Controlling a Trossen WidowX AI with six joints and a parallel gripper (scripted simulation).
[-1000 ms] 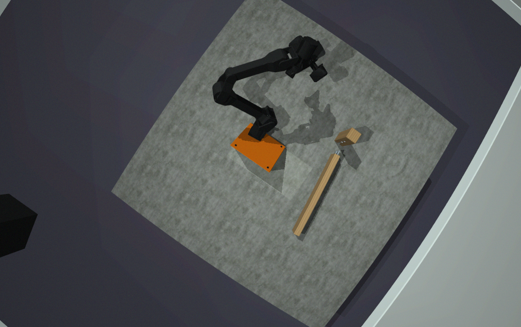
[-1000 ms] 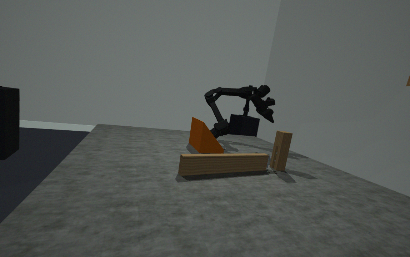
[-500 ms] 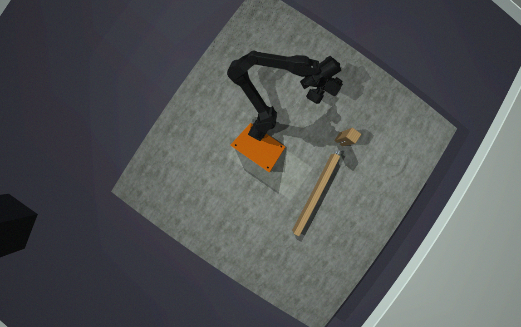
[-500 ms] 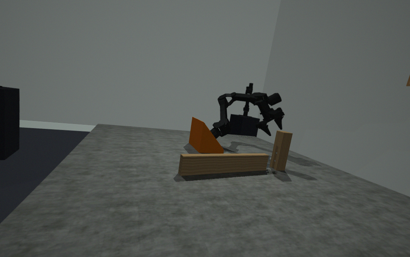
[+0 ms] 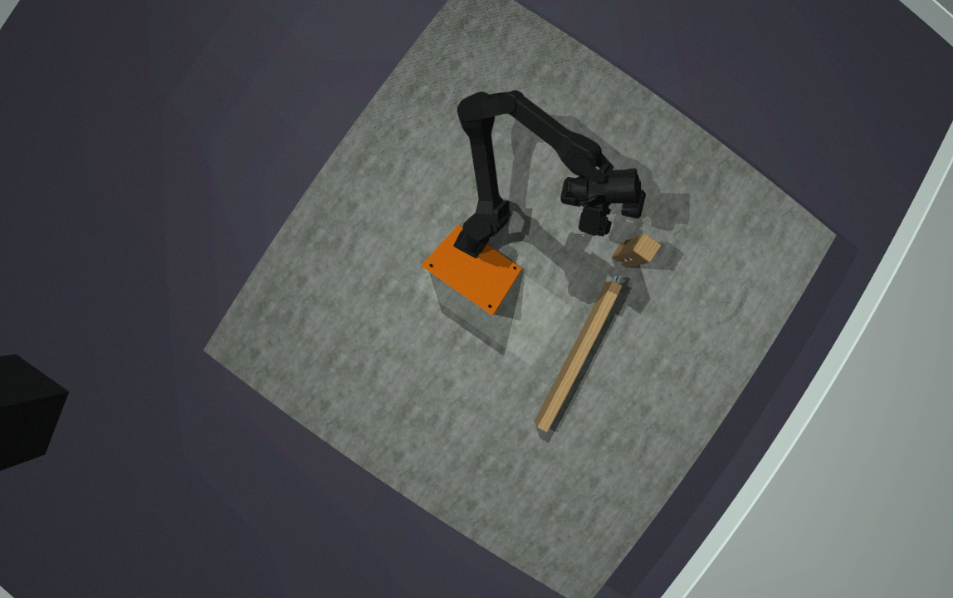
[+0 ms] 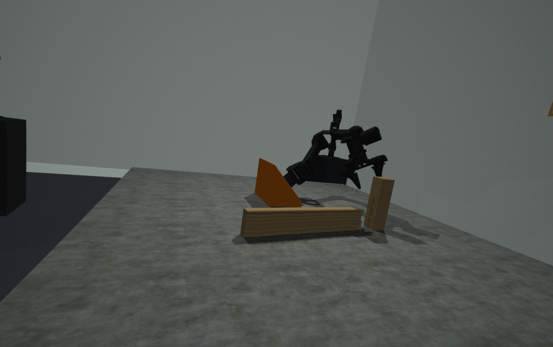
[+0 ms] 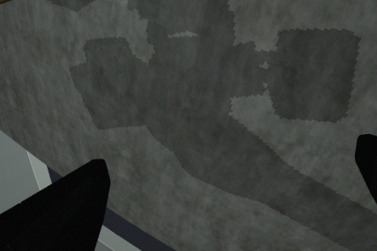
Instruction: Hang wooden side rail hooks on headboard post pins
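Right now the headboard post is 11 cm ahead of my gripper tip, 7 cm to the right of it and 3 cm below it.
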